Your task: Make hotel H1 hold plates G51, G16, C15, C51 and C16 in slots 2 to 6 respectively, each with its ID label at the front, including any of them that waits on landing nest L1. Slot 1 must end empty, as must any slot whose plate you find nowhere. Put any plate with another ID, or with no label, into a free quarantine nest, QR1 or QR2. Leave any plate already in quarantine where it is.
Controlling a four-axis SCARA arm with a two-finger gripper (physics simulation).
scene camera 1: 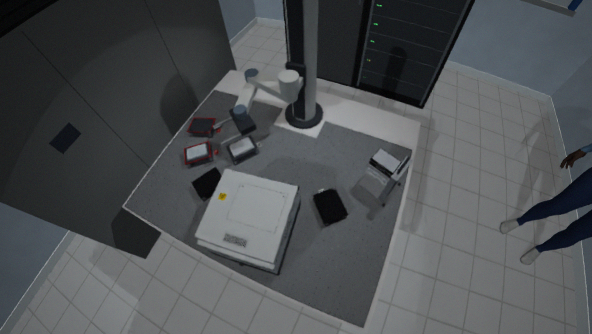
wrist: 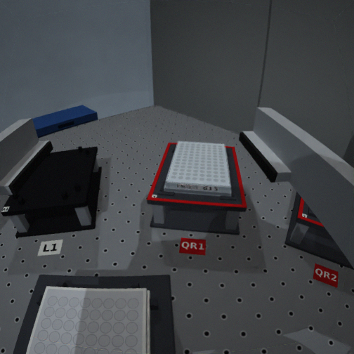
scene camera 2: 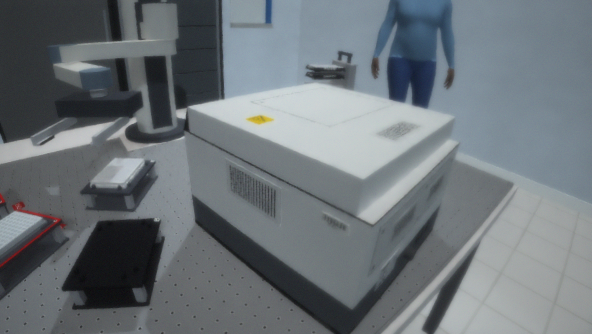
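Seen in the pictures: gripper, fingertip midpoint: (scene camera 1: 217,135) (scene camera 2: 63,141); arm's base, origin of the base link: (scene camera 1: 304,114) (scene camera 2: 158,131).
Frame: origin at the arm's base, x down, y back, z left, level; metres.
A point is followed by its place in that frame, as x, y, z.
Observation:
My gripper (scene camera 1: 219,135) @(-0.189, -0.471, -0.313) (scene camera 2: 67,134) @(-0.189, -0.471, -0.313) (wrist: 143,125) is open, with no plate between its fingers, raised beside a nest holding a white plate (scene camera 1: 243,146) @(-0.077, -0.419, -0.200) (scene camera 2: 119,172) @(-0.077, -0.440, -0.218) (wrist: 90,320); no ID is readable on that plate. Landing nest L1 (scene camera 1: 206,184) @(-0.063, -0.710, -0.277) (scene camera 2: 115,255) @(-0.063, -0.709, -0.283) (wrist: 60,175) is black and bare. Red-rimmed QR1 (scene camera 1: 186,155) @(-0.078, -0.602, -0.490) (wrist: 240,185) holds a white plate (scene camera 1: 198,151) @(-0.077, -0.552, -0.441) (wrist: 199,162) whose inverted label looks like G15. QR2 (scene camera 1: 202,126) @(-0.063, -0.375, -0.546) (wrist: 309,218) shows dark and bare in scene camera 1; my right finger partly hides it in the wrist view. Hotel H1 (scene camera 1: 403,165) @(-0.307, -0.361, 0.633) (scene camera 2: 348,75) @(-0.229, -0.410, 0.599) holds plates; their IDs and slots are unreadable.
A large white instrument (scene camera 1: 250,210) @(-0.267, -0.791, 0.097) (scene camera 2: 310,150) @(-0.267, -0.912, -0.063) stands between L1 and another black nest (scene camera 1: 330,206) @(-0.063, -0.564, 0.381). The arm's column (scene camera 1: 310,60) @(-0.471, -0.044, 0.061) stands at the bench's rear. A blue box (wrist: 65,120) lies behind L1. A person (scene camera 2: 419,45) stands beyond the bench.

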